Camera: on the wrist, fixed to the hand. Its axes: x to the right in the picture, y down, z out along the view.
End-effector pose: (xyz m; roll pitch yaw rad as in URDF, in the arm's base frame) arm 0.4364 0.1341 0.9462 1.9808 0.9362 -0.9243
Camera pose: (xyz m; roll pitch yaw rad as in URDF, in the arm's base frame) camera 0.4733 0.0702 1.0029 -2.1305 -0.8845 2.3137
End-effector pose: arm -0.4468 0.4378 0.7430 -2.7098 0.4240 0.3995
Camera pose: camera -0.4170 0.3501 0.7339 2.6571 -0.3635 -2.7963
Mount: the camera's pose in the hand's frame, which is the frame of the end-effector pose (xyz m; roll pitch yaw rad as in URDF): -0.0023 0.0885 -0.0286 -0.0743 -0.0757 -3.1206
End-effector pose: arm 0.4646 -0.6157 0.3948 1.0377 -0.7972 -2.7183
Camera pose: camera 0.5349 -0.6604 0.4363 -1.0361 0.7739 0.5294
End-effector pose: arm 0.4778 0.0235 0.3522 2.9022 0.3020 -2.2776
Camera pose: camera 0.4096 0.0656 0.3994 -2.9751 -0.2235 0.8615
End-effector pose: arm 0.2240 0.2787 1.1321 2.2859 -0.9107 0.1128
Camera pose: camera 0.1595 0.2347 1.1828 -2.2968 0.9748 -2.9514
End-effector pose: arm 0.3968 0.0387 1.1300 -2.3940 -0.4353 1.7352
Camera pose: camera 0.4776 0.0668 1.0935 2.2874 0.4755 -1.4816
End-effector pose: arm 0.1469 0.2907 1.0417 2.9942 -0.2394 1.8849
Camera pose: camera 0.2299 0.3050 1.0813 -3.0705 0.3173 -1.2668
